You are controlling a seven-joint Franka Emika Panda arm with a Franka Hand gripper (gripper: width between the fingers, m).
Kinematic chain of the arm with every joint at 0, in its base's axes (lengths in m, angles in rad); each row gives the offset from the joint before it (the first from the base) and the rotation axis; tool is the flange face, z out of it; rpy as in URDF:
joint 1: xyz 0 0 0.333 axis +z
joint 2: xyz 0 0 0 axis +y
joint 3: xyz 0 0 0.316 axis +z
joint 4: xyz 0.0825 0 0 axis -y
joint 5: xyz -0.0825 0 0.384 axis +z
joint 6: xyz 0 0 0 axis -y
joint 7: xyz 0.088 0 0 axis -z
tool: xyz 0 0 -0.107 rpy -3.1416 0 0
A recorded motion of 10 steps. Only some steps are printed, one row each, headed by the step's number.
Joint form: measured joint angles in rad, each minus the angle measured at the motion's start. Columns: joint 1, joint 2, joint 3, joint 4, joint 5, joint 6, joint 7.
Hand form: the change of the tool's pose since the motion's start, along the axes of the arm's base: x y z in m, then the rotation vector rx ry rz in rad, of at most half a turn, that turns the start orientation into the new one. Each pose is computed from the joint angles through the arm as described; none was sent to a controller.
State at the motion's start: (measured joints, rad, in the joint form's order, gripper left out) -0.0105 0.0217 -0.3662 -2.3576 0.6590 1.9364 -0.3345
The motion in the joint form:
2: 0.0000 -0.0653 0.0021 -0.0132 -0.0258 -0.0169 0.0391
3: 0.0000 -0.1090 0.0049 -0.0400 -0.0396 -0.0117 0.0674
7: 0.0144 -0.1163 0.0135 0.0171 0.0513 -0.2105 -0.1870
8: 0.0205 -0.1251 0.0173 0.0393 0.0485 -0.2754 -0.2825
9: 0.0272 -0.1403 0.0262 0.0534 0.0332 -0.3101 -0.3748
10: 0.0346 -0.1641 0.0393 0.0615 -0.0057 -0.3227 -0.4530
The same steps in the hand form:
2: -0.0052 0.0034 0.0227 -0.0033 -0.0118 -0.0027
3: -0.0129 0.0068 0.0310 -0.0084 -0.0125 -0.0141
7: -0.0068 0.0354 0.0578 0.1843 -0.1552 0.2273
8: -0.0064 0.0437 0.0702 0.2280 -0.2145 0.3372
9: -0.0064 0.0516 0.0816 0.2452 -0.2804 0.4449
10: -0.0078 0.0584 0.0931 0.2315 -0.3377 0.5545

